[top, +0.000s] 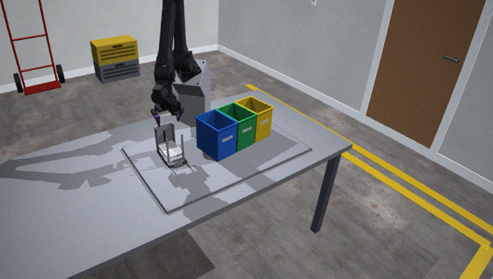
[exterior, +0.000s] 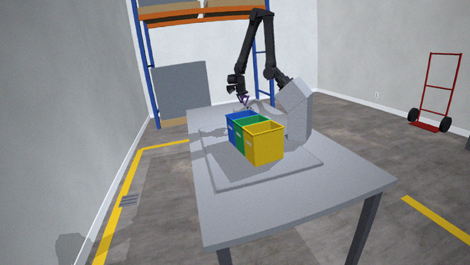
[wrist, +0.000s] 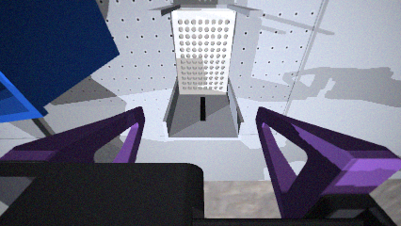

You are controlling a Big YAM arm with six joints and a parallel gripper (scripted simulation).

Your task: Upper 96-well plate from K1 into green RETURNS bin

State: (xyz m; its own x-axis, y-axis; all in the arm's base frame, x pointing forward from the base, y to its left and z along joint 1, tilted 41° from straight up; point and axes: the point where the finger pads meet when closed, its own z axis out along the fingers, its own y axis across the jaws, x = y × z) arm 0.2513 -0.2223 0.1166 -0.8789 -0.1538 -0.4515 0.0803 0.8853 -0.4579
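My hand is 15 cm above the 96-well plate. The rest, counted from my hand: green bin (34 cm to the left, 10 cm below, 8 cm ahead); then yellow bin (48 cm to the left, 10 cm below, 7 cm ahead); then blue bin (21 cm to the left, 10 cm below, 9 cm ahead).
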